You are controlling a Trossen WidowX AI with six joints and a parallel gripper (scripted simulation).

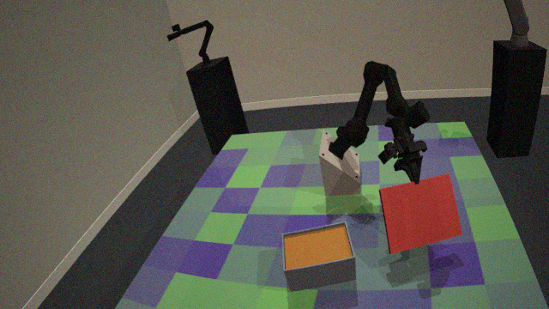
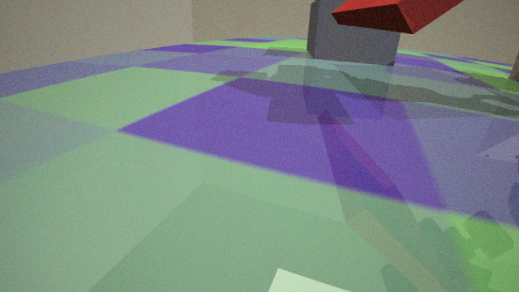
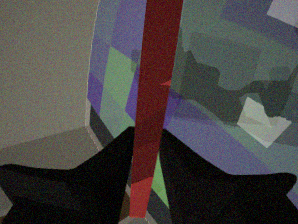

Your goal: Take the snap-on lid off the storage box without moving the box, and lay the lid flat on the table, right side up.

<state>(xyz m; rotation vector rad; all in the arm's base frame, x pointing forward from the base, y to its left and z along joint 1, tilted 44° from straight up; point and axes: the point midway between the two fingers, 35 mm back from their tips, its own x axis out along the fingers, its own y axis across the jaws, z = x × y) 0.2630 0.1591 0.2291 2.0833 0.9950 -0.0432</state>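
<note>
Now: gripper tip 60 mm short of the red lid, 50 mm above it and 20 mm to the right of it. Round my gripper tip: grey storage box: 280 mm to the right, 160 mm ahead, 130 mm below.
</note>
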